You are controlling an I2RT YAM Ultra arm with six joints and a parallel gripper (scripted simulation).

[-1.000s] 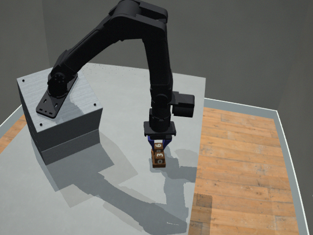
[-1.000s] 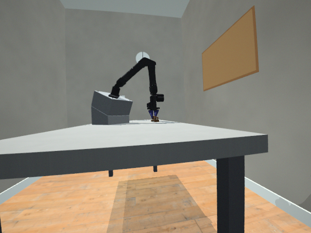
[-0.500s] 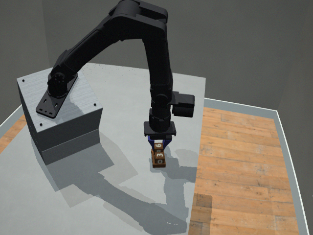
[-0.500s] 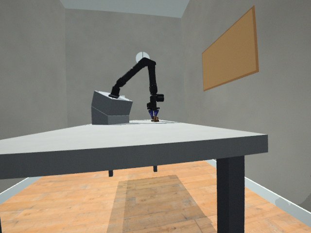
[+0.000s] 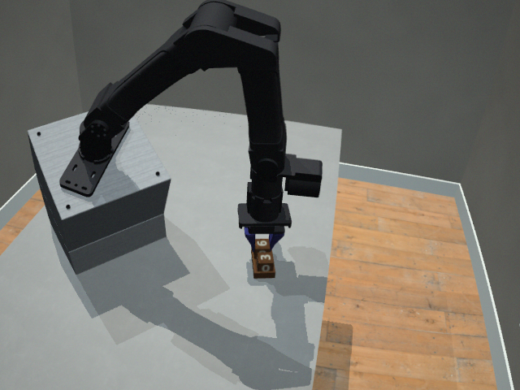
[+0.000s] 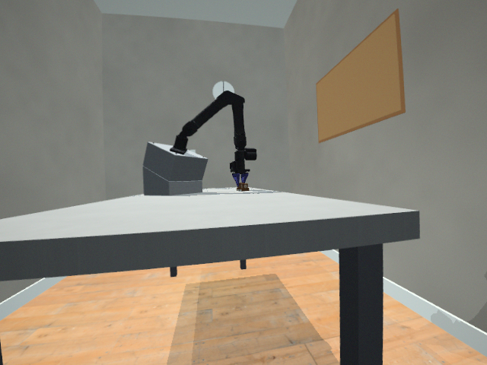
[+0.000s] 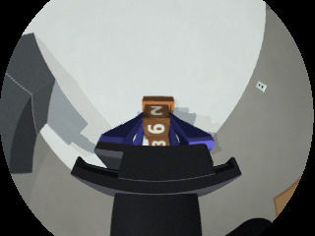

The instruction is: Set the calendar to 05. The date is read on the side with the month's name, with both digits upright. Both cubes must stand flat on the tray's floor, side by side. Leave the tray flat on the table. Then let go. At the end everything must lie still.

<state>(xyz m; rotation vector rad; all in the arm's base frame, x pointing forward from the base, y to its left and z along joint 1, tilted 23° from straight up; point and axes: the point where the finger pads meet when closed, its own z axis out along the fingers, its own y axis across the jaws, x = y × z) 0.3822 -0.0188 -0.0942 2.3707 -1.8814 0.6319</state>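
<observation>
The brown tray is 10 mm ahead of my hand, 20 mm to the right of it and 20 mm below it. Also, from my hand: brown wooden cube: 10 mm ahead, 40 mm to the right, 10 mm below.
</observation>
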